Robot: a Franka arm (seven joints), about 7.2 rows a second.
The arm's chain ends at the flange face. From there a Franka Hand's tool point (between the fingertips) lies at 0.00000 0.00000 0.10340 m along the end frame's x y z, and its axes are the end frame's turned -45 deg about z.
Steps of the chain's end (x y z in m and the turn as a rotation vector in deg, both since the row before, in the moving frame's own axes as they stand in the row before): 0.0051, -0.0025, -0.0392, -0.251, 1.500, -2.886; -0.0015, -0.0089, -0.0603, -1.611, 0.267, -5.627; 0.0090, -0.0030, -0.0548, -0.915, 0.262, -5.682; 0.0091, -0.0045, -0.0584, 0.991, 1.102, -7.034; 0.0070, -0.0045, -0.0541, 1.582, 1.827, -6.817; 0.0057, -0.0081, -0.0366, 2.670, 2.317, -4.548
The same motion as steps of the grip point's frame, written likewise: 0.0070, 0.0040, -0.0392, -1.238, 0.883, -2.886; 0.0036, -0.0049, -0.0603, -1.328, -0.950, -5.627; 0.0077, 0.0058, -0.0548, -0.832, -0.462, -5.682; 0.0123, 0.0032, -0.0584, -0.078, 1.480, -7.034; 0.0125, 0.0018, -0.0542, -0.173, 2.411, -6.817; 0.0161, -0.0024, -0.0368, 0.250, 3.526, -4.548
